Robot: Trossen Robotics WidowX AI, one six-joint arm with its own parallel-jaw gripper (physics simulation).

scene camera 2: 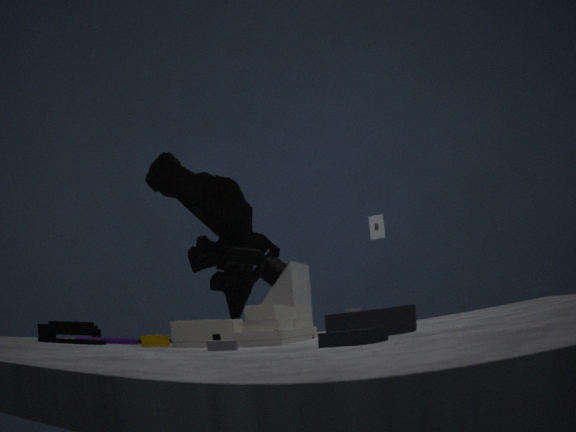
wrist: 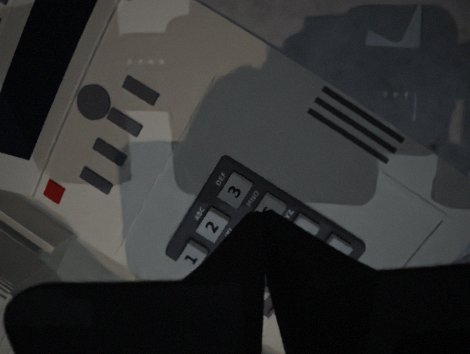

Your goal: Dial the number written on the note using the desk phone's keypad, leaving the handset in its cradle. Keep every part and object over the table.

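Pixels of known places: gripper, fingertip midpoint: [wrist: 260, 224]; arm's base, origin of the base link: [scene camera 2: 286, 281].
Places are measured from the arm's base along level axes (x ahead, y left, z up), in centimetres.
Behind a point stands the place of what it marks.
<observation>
The cream desk phone [scene camera 2: 205, 332] {x 42.6, y 2.5, z -10.4 cm} [wrist: 155, 220] {x 31.2, y 3.7, z -10.5 cm} stands on the table, with its raised screen part at the right in the scene view. In the wrist view its dark keypad [wrist: 177, 243] {x 29.9, y 3.8, z -10.1 cm} shows keys 3 [wrist: 236, 191] {x 29.3, y 0.4, z -9.7 cm}, 2 [wrist: 212, 226] {x 29.2, y 2.1, z -9.7 cm} and 1 [wrist: 192, 254] {x 29.2, y 3.5, z -9.7 cm}. The 6 key [wrist: 273, 202] {x 28.0, y -0.1, z -9.7 cm} is partly covered by the fingertips; other keys are hidden behind the fingers. My gripper [scene camera 2: 236, 317] {x 28.1, y 0.4, z -8.5 cm} [wrist: 260, 224] {x 28.1, y 0.4, z -8.5 cm} is shut and empty, pointing down at the keypad by the 6 key's lower edge. Whether it touches is unclear. The note's number is not readable, and the handset is not clearly made out.
Dark grey blocks [scene camera 2: 372, 321] {x 46.1, y 27.0, z -10.5 cm} lie right of the phone in the scene view. A small grey block [scene camera 2: 222, 345] {x 52.3, y 10.1, z -12.0 cm} is in front of it. A yellow block [scene camera 2: 155, 341] {x 40.7, y -8.1, z -11.8 cm}, a purple strip [scene camera 2: 117, 340] {x 34.1, y -22.0, z -12.0 cm} and a black object [scene camera 2: 70, 330] {x 44.8, y -24.6, z -10.3 cm} lie to the left. The table's edge [scene camera 2: 280, 384] {x 86.0, y 30.4, z -12.7 cm} runs along the front.
</observation>
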